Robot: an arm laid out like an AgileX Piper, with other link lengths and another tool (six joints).
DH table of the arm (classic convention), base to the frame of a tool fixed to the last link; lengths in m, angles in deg. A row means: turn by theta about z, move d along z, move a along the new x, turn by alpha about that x. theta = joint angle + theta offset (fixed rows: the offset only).
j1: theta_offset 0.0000; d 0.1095; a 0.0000; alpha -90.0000
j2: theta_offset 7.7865; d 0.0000; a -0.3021; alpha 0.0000
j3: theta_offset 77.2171; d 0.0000; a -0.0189; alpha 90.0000
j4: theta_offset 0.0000; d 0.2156; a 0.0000; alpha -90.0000
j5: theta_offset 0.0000; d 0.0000; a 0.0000; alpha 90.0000
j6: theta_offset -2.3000; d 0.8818; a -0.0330; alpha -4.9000
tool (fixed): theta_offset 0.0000; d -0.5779; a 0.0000; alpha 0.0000
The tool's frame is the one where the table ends.
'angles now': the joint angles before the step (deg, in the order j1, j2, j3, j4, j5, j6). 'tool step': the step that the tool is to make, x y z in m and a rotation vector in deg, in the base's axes. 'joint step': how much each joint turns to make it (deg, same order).
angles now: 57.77, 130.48, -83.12, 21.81, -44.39, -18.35
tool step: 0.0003, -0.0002, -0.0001, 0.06, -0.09, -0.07
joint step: -0.01, 0.11, -0.03, 0.02, -0.20, -0.01
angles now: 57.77, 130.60, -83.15, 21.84, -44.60, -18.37
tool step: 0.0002, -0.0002, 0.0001, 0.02, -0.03, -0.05
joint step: -0.01, 0.02, -0.02, 0.05, -0.05, -0.04
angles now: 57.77, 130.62, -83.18, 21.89, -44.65, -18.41
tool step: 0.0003, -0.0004, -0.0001, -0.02, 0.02, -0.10
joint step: 0.00, 0.00, -0.01, 0.16, 0.01, -0.12
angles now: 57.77, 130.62, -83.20, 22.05, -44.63, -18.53
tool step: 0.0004, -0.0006, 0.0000, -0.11, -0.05, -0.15
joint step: 0.00, -0.01, 0.00, 0.23, 0.01, -0.28
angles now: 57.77, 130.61, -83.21, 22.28, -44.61, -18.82
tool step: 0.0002, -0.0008, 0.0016, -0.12, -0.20, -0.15
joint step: 0.00, -0.16, 0.02, 0.23, 0.03, -0.43
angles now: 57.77, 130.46, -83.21, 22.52, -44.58, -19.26
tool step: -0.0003, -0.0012, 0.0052, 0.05, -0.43, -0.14
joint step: 0.01, -0.47, 0.04, 0.23, 0.01, -0.53
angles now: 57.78, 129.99, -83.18, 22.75, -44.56, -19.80
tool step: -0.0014, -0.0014, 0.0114, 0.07, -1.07, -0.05
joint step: 0.01, -0.94, 0.04, 0.07, 0.01, -0.96
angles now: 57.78, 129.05, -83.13, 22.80, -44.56, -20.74
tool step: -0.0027, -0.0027, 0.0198, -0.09, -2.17, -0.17
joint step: 0.01, -1.53, 0.07, 0.09, -0.17, -1.99
